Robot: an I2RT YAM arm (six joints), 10 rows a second.
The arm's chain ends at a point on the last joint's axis. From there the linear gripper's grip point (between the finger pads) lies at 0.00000 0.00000 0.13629 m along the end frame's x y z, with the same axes.
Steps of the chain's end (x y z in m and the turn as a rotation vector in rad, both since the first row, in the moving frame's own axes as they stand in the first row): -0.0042 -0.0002 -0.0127 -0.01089 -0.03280 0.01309; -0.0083 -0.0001 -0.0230 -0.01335 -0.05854 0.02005; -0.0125 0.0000 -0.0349 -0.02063 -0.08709 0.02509; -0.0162 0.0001 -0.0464 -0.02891 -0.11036 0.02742; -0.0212 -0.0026 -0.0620 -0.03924 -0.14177 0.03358; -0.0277 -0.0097 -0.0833 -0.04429 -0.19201 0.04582
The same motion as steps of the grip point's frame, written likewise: -0.0087 0.0013 -0.0128 -0.01089 -0.03280 0.01309; -0.0163 0.0016 -0.0232 -0.01335 -0.05854 0.02005; -0.0244 0.0027 -0.0354 -0.02063 -0.08709 0.02509; -0.0313 0.0038 -0.0473 -0.02891 -0.11036 0.02742; -0.0405 0.0024 -0.0635 -0.03924 -0.14177 0.03358; -0.0538 -0.0043 -0.0859 -0.04429 -0.19201 0.04582
